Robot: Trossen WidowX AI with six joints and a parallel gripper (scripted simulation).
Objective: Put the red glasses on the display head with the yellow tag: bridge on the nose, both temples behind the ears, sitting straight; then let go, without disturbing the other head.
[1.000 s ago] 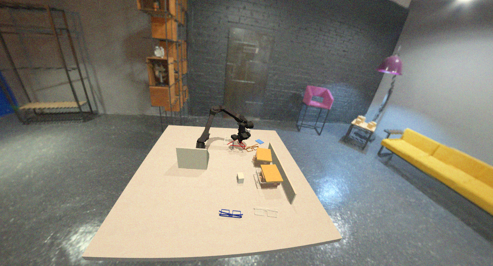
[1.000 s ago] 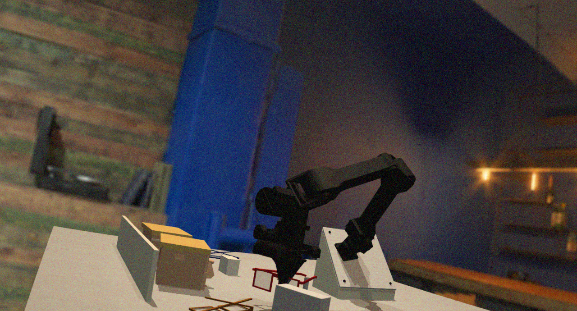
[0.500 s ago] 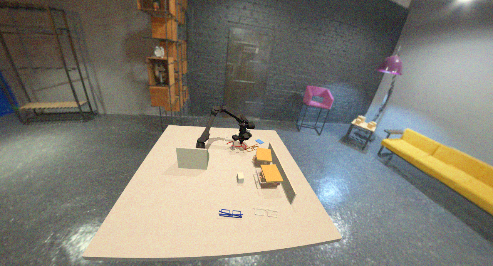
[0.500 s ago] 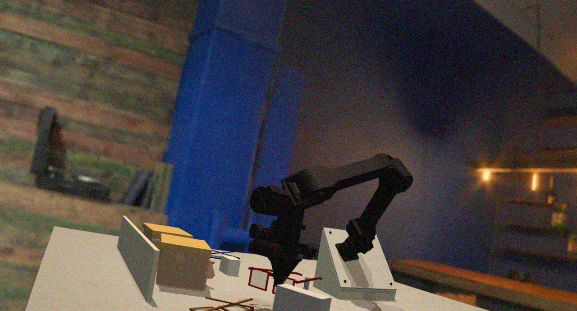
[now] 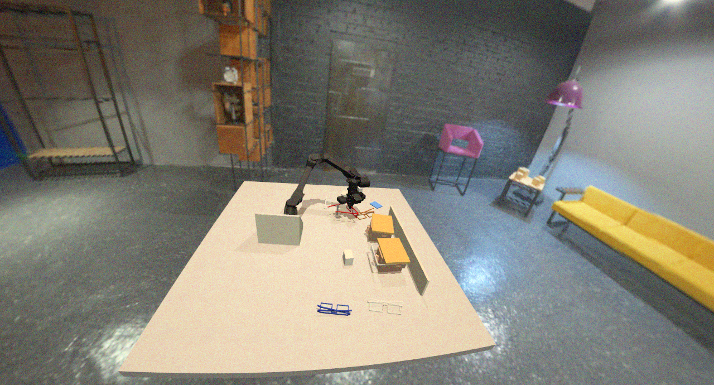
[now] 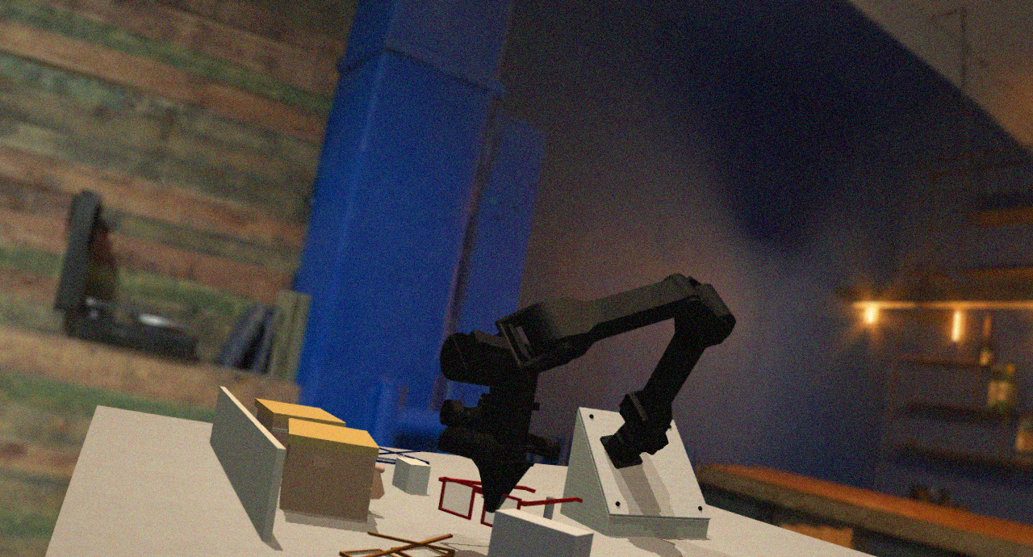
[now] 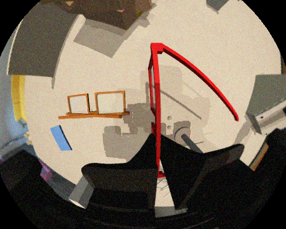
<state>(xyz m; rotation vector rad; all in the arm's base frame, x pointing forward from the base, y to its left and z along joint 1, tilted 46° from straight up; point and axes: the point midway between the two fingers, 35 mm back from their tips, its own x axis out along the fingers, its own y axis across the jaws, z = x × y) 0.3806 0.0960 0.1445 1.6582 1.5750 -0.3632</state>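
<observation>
The red glasses is 60 mm behind my gripper tip, 30 mm to the right of it and 10 mm above it. Round my gripper tip: long grey wall (230 mm ahead, 340 mm to the right, 10 mm below); then blue tag (240 mm ahead, 130 mm to the left, 60 mm below).
</observation>
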